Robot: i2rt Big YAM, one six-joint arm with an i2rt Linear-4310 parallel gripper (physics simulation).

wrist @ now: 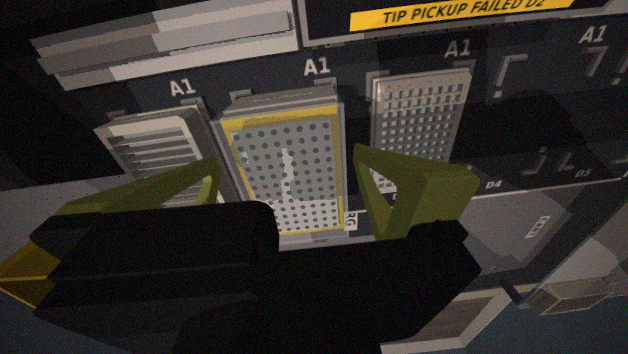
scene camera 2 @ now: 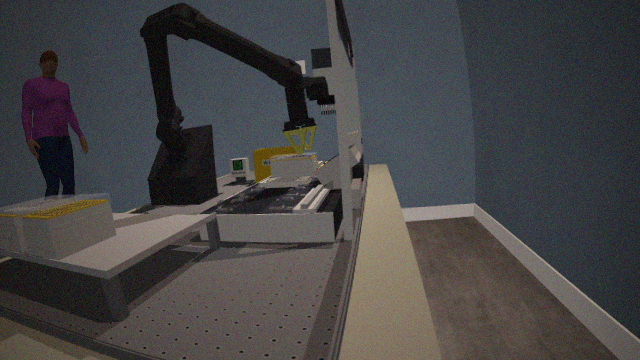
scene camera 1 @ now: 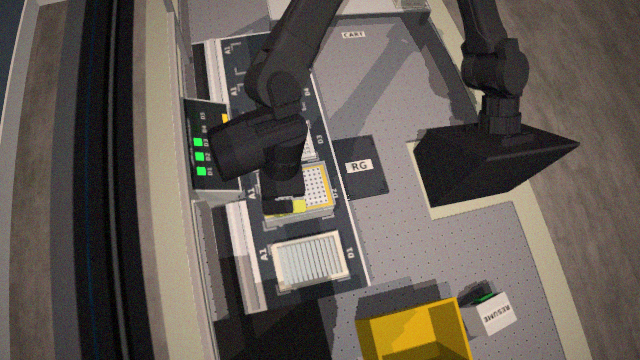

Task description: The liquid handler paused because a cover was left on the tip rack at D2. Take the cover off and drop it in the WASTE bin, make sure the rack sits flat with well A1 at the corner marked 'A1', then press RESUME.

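Places are measured from the arm's base along level axes (x back, y right, z up), in millimetres.
Pixels of known places: gripper, fingertip midpoint: (wrist: pixel 286 157) (scene camera 2: pixel 304 152) (scene camera 1: pixel 276 190); arm's base at its link origin: (scene camera 2: pixel 181 149) (scene camera 1: pixel 498 136).
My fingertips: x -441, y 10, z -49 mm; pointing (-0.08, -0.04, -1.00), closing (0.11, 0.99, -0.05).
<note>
For each thing: its top centre in the pictures, then the offset to it from my fingertips. "spot": a spot on its surface instead.
- tip rack at its top centre: (wrist: pixel 293 192) (scene camera 1: pixel 295 188) (scene camera 2: pixel 293 154) dx +34, dy -3, dz -4 mm
- clear cover at a spot on its surface: (wrist: pixel 342 130) spot: dx -11, dy +41, dz -4 mm
- corner label A1 at a spot on its surface: (wrist: pixel 317 66) (scene camera 1: pixel 251 193) spot: dx -45, dy +32, dz -75 mm
- yellow WASTE bin at its top centre: (scene camera 1: pixel 423 342) (scene camera 2: pixel 276 147) dx +168, dy -321, dz +7 mm
- RESUME box at its top centre: (scene camera 1: pixel 496 313) (scene camera 2: pixel 239 158) dx +336, dy -326, dz -24 mm
- ribbed reservoir at its top centre: (wrist: pixel 173 181) (scene camera 1: pixel 309 259) dx +29, dy -128, dz -44 mm
- white well plate at its top centre: (wrist: pixel 415 143) (scene camera 1: pixel 281 142) (scene camera 2: pixel 285 179) dx +38, dy +120, dz -61 mm
- status screen at a spot on its surface: (scene camera 1: pixel 215 172) spot: dx -101, dy +63, dz -8 mm
- upright post at a spot on its surface: (scene camera 2: pixel 345 125) spot: dx -145, dy +444, dz +67 mm
The tip rack (scene camera 1: pixel 317 187) (scene camera 2: pixel 294 166) (wrist: pixel 305 210) stands at D2, yellow-edged with a white, holed top. It looks flat. A clear cover (wrist: pixel 342 130) shows faintly as a translucent rim around it. The corner label A1 (scene camera 1: pixel 251 193) (wrist: pixel 317 66) is beside its far end in the wrist view; well A1 itself cannot be told. My gripper (scene camera 1: pixel 290 206) (scene camera 2: pixel 300 151) (wrist: pixel 286 157) is open and empty, pointing down over the rack, with its fingers toward the rack's two long sides. The yellow WASTE bin (scene camera 1: pixel 364 330) (scene camera 2: pixel 265 167) and the RESUME box (scene camera 1: pixel 498 314) (scene camera 2: pixel 239 166) stand apart from it.
A ribbed reservoir (scene camera 1: pixel 310 260) (wrist: pixel 150 123) is at D1, and a white well plate (scene camera 1: pixel 310 150) (wrist: pixel 420 115) at D3. A status screen (scene camera 1: pixel 215 172) stands behind the deck. An upright post (scene camera 2: pixel 345 125) is beside the arm. A raised shelf (scene camera 2: pixel 150 235) holds other racks (scene camera 2: pixel 70 232).
</note>
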